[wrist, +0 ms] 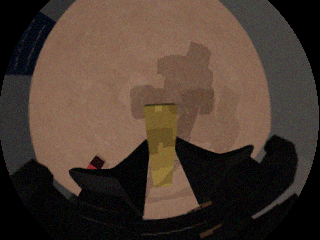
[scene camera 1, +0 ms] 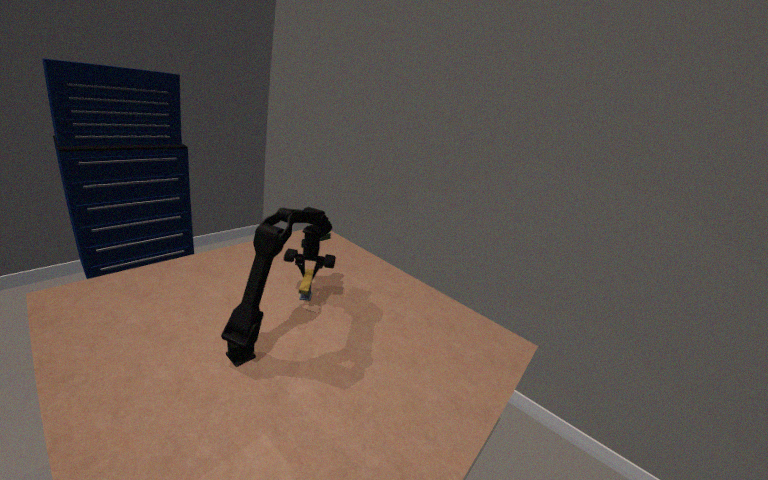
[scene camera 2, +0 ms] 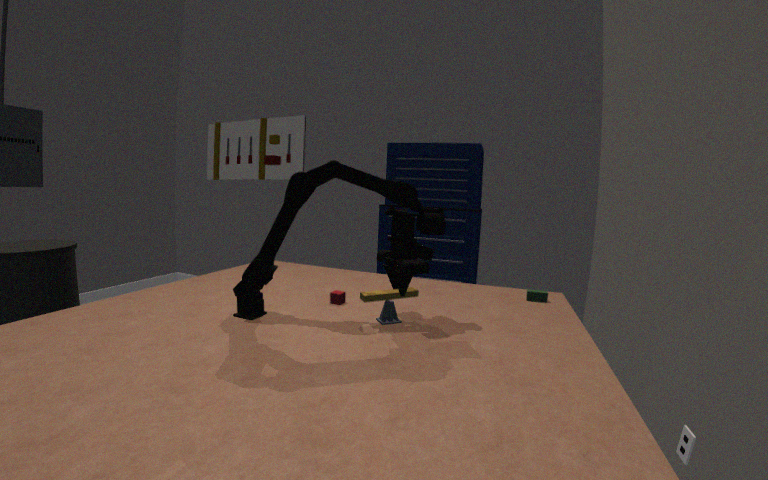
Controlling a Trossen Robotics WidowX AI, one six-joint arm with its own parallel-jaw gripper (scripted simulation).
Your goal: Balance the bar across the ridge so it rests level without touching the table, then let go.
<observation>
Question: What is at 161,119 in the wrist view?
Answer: A yellow bar.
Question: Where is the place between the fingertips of my gripper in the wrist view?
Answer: At 161,141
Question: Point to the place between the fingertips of my gripper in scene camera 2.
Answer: At 399,294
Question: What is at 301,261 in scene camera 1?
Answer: My gripper.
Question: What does my gripper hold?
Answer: A yellow bar.
</observation>
